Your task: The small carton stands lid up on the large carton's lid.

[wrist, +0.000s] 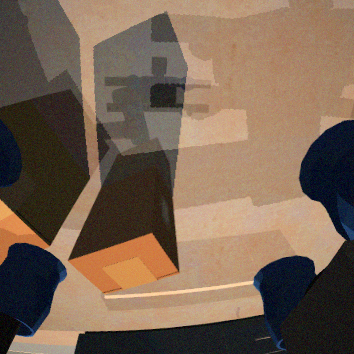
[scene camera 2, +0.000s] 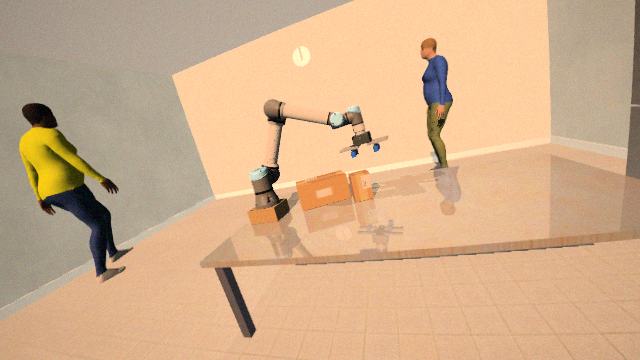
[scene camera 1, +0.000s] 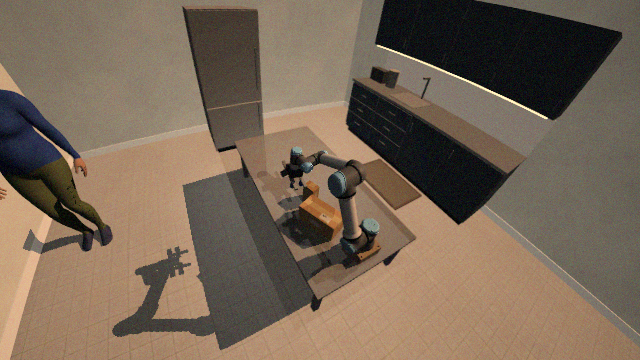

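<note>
The small orange-brown carton stands upright on the table, its taped top up and a label on one side. The large carton stands on the table beside it, nearer the arm's base, with a narrow gap between them. Part of the large carton is outside the wrist view. My gripper hangs in the air above the small carton and a little beyond it, away from the large carton. Its blue cups touch nothing and it holds nothing.
The arm's base stands on an orange block at one end of the table. A person in blue and one in yellow stand off the table. A kitchen counter runs along the wall.
</note>
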